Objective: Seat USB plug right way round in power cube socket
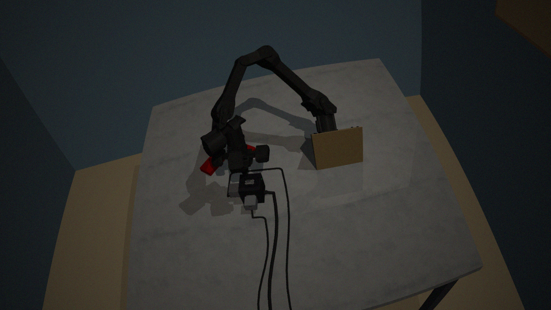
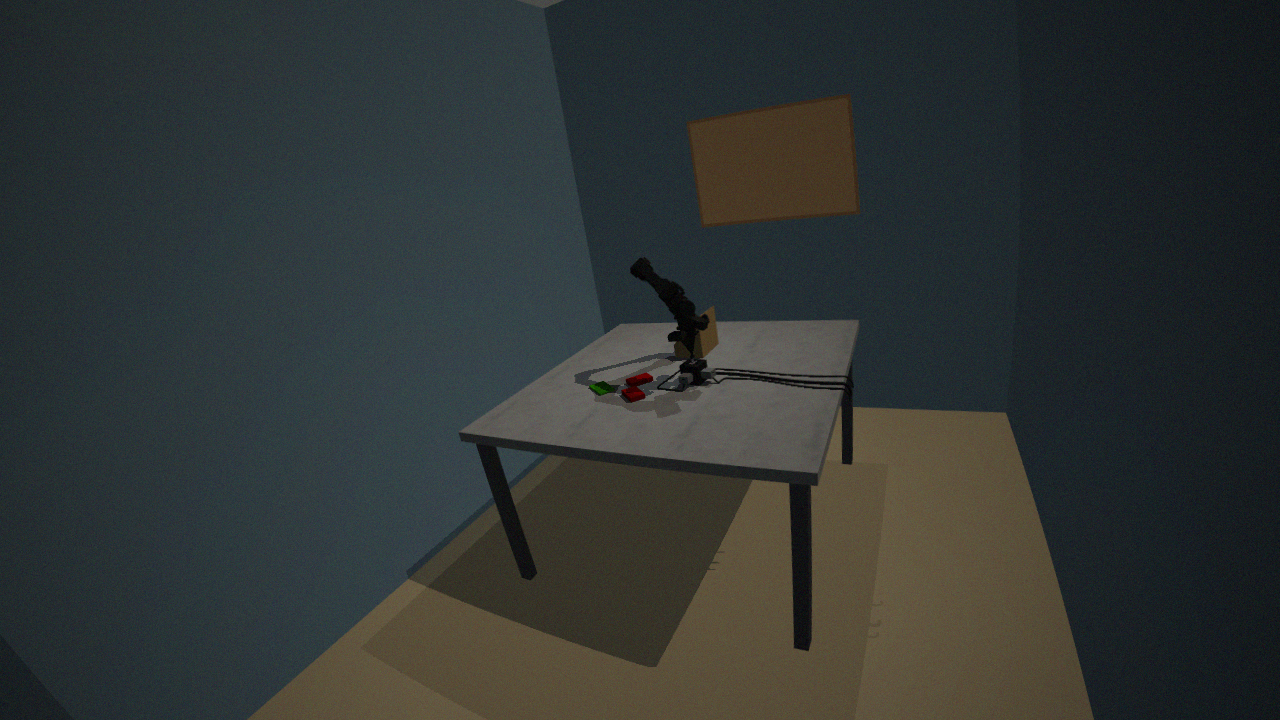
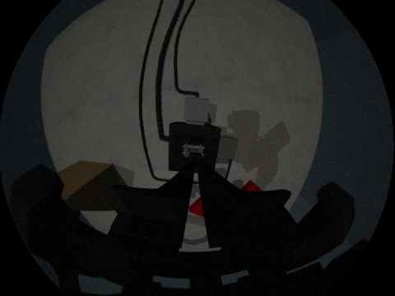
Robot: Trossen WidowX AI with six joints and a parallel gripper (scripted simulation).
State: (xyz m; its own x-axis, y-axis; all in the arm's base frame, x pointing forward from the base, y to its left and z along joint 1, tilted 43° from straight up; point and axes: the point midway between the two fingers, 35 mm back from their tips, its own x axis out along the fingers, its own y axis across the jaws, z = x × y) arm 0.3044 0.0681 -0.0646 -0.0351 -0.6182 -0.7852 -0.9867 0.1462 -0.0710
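My gripper tip is 20 mm above the USB plug. Also, from my gripper tip: green block 360 mm to the right, 120 mm below, 100 mm ahead; then socket 50 mm below.
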